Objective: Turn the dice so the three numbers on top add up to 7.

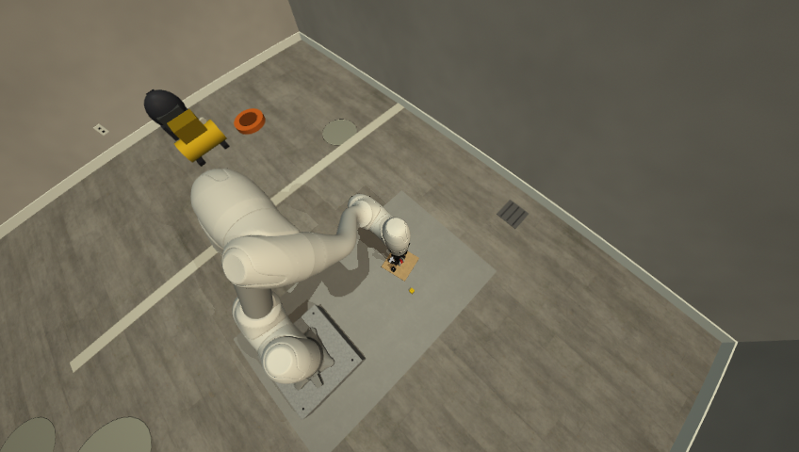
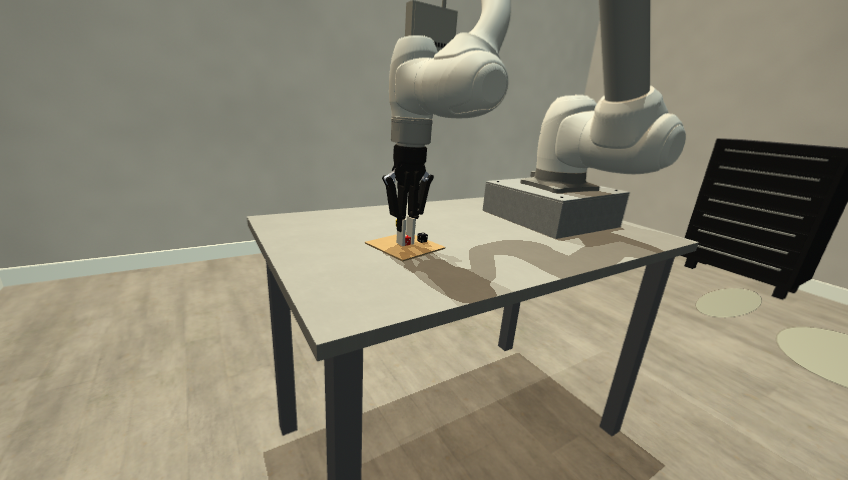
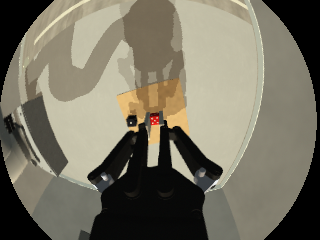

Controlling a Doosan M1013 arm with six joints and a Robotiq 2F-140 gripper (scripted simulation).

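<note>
The red die lies 2 cm below my hand. Also, from my hand: tan mat 4 cm below; yellow die 15 cm to the right, 4 cm behind, 3 cm below; small white die 5 cm behind, 3 cm below, 1 cm to the right.
</note>
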